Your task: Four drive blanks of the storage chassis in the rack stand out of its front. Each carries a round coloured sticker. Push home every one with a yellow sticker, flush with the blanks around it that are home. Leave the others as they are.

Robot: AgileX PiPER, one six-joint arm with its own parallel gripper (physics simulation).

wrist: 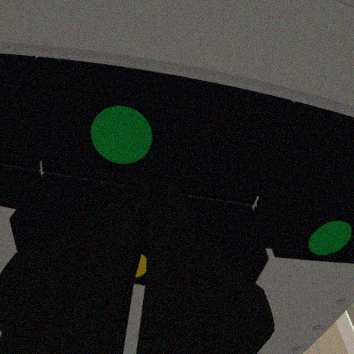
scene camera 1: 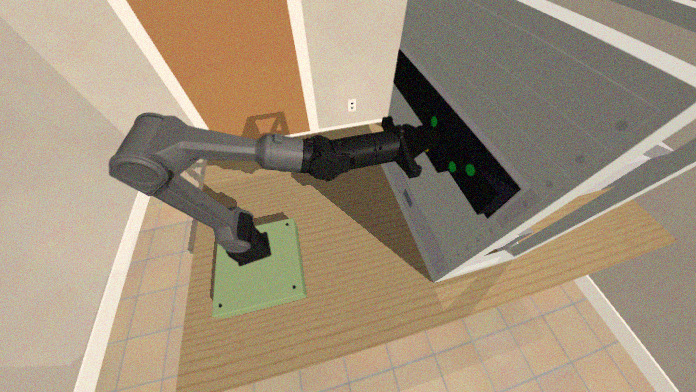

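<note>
The black storage chassis point(scene camera 1: 412, 82) point(wrist: 225, 125) sits in the grey rack. Green stickers show in the scene view, one higher up point(scene camera 1: 434, 121) and two lower right point(scene camera 1: 452, 166) point(scene camera 1: 470, 170). In the wrist view one green sticker point(wrist: 121, 134) is above the fingers and another green sticker point(wrist: 330, 238) is at the right. A yellow sticker point(scene camera 1: 427, 150) point(wrist: 142, 265) is mostly hidden behind my fingers. My gripper point(scene camera 1: 433, 139) point(wrist: 153, 191) is shut, its tips at the chassis front by the yellow-stickered blank. Black on black hides the exact contact and how far blanks stand out.
The grey rack point(scene camera 1: 500, 80) has a pale edge frame at the right. Its grey lower face point(scene camera 1: 450, 220) point(wrist: 310, 285) lies below the chassis. The arm's base stands on a green plate point(scene camera 1: 265, 285) on the wooden table top point(scene camera 1: 350, 300). A wall and an orange door are behind.
</note>
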